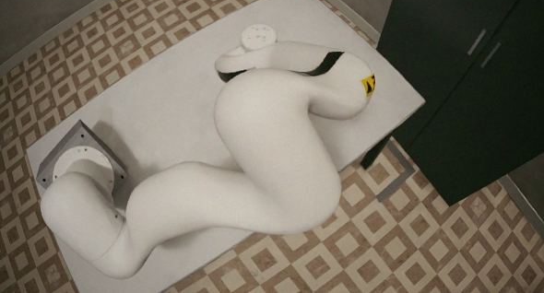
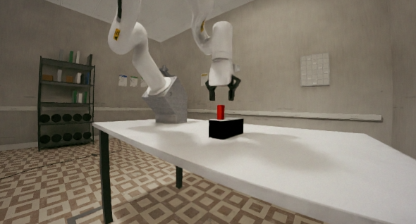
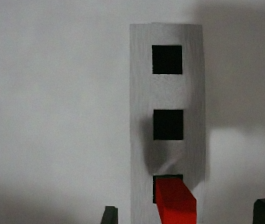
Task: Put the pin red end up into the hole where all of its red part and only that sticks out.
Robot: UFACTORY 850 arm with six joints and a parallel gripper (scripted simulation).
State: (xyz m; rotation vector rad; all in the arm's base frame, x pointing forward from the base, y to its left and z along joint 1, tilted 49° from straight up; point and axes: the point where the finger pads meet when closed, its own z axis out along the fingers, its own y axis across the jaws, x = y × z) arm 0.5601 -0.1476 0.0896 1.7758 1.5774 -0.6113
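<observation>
The pin lies 5 cm below my hand. From my hand the other things lie so: black block: 12 cm below, 6 cm to the left, 1 cm ahead.
</observation>
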